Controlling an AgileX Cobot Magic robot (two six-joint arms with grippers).
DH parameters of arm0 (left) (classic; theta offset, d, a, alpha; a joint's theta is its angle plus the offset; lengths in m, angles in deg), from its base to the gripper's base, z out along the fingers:
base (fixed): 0 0 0 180
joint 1: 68.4 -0.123 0 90
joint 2: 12.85 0 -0.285 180
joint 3: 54.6 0 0.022 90
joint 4: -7.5 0.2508 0 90
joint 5: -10.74 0 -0.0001 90
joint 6: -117.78 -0.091 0 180
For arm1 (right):
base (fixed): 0 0 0 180
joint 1: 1.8 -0.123 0 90
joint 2: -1.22 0 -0.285 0
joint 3: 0.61 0 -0.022 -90
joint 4: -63.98 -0.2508 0 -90
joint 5: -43.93 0 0.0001 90
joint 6: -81.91 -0.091 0 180
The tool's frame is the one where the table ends.
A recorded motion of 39 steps. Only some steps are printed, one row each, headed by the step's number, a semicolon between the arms.
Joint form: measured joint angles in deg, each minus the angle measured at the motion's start. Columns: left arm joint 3, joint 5, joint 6, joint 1, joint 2, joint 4; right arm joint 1, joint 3, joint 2, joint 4, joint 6, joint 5.
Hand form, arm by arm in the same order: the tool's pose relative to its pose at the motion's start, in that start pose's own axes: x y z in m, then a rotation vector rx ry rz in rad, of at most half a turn. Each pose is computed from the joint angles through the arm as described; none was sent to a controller.
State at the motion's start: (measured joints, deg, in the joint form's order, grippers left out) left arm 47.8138 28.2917 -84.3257 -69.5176 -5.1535 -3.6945; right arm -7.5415 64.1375 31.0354 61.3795 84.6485 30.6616
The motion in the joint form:
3: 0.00 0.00 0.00 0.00 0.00 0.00; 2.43 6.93 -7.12 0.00 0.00 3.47
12: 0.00 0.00 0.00 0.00 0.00 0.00; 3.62 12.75 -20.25 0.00 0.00 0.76
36: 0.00 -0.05 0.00 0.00 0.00 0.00; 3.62 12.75 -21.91 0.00 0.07 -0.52
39: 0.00 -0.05 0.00 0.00 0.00 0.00; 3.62 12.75 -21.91 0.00 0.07 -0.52
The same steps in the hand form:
3: 0.0000 0.0000 0.0000 0.0000 0.0000 0.0000; 0.0284 -0.0033 -0.0057 0.0437 -0.0638 0.0117
12: 0.0000 0.0000 0.0000 0.0000 0.0000 0.0000; 0.0566 -0.0033 -0.0166 0.0625 -0.1440 0.0136
36: -0.0001 0.0000 0.0000 -0.0003 -0.0008 0.0000; 0.0576 -0.0031 -0.0187 0.0617 -0.1506 0.0118
39: -0.0001 0.0000 0.0000 -0.0003 -0.0008 0.0000; 0.0576 -0.0031 -0.0187 0.0617 -0.1506 0.0118

